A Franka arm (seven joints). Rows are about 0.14 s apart.
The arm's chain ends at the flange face. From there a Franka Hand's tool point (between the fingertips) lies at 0.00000 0.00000 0.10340 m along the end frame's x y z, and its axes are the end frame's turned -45 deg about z.
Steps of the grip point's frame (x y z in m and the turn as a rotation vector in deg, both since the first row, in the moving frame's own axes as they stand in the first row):
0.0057 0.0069 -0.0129 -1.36 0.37 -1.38
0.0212 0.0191 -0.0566 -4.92 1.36 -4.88
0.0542 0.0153 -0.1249 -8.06 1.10 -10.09
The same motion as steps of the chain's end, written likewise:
0.0067 -0.0004 -0.0129 -0.70 1.22 -1.38
0.0203 -0.0057 -0.0562 -2.52 4.44 -4.88
0.0368 -0.0353 -0.1239 -4.92 6.48 -10.09

